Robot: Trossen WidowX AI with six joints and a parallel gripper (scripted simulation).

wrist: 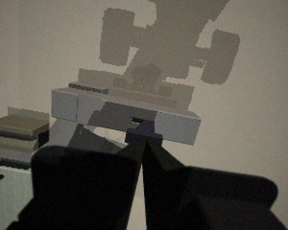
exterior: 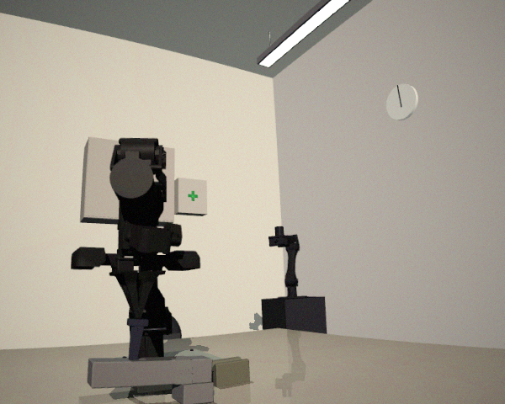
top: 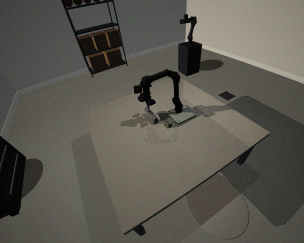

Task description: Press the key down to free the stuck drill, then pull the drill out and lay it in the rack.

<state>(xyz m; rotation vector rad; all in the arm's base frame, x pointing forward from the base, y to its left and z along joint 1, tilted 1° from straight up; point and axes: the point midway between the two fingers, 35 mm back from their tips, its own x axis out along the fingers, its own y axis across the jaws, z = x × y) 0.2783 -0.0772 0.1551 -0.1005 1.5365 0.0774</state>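
The dark key is 30 mm below my gripper tip. The rest, counted from my gripper tip: tan drill 10 mm behind, 50 mm to the left, 80 mm below; then rack 100 mm behind, 180 mm to the left, 120 mm below; then long grey housing block 10 mm behind, 30 mm to the left, 90 mm below.
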